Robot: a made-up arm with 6 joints.
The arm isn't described. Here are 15 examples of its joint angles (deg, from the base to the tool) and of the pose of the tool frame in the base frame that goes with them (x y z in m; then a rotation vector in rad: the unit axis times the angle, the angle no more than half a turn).
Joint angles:
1: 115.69 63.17 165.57 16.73 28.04 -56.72
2: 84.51 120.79 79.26 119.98 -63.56 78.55
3: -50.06 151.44 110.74 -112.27 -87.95 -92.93
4: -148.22 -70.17 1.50 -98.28 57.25 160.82
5: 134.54 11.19 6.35 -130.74 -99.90 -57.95
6: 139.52 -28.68 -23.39 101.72 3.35 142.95
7: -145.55 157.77 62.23 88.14 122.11 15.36
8: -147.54 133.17 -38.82 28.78 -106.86 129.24
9: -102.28 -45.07 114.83 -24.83 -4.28 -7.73
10: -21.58 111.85 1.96 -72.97 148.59 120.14
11: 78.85 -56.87 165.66 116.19 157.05 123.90
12: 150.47 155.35 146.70 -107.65 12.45 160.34
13: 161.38 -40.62 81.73 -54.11 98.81 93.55
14: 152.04 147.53 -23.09 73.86 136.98 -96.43
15: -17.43 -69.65 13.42 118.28 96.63 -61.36
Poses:
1: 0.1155 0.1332 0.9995 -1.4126 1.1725 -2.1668
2: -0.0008 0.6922 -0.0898 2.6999 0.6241 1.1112
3: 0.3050 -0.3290 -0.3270 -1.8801 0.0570 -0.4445
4: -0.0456 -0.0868 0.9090 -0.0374 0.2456 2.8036
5: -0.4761 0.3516 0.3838 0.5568 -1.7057 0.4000
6: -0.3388 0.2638 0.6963 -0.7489 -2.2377 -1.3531
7: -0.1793 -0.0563 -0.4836 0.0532 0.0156 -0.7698
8: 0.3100 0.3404 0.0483 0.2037 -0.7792 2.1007
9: -0.0098 0.6581 0.7847 -1.6727 -0.8779 -0.1088
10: -0.1426 0.0404 -0.2593 -1.6775 1.3805 -2.1998
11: -0.0996 -0.5525 -0.0470 0.0075 -0.4216 1.9488
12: -0.5576 0.2575 -0.0671 -1.3452 -0.3971 2.2025
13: 0.3216 -0.0655 1.0654 2.1310 1.1683 0.6632
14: 0.4629 -0.1787 -0.0645 -0.0504 -2.6194 0.1591
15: -0.2702 0.0801 1.0409 -1.8453 0.0855 0.3618
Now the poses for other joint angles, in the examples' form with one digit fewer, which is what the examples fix.
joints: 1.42 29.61 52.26 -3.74 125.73 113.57
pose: 0.667 -0.147 0.679 -0.066 -1.232 -1.797
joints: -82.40 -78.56 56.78 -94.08 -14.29 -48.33
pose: -0.038 0.500 0.885 -0.095 -0.229 1.487
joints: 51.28 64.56 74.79 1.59 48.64 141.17
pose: 0.572 0.476 0.493 -1.269 -0.636 -0.732
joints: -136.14 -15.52 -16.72 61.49 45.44 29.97
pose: -0.453 -0.274 0.655 -0.707 1.449 -1.796
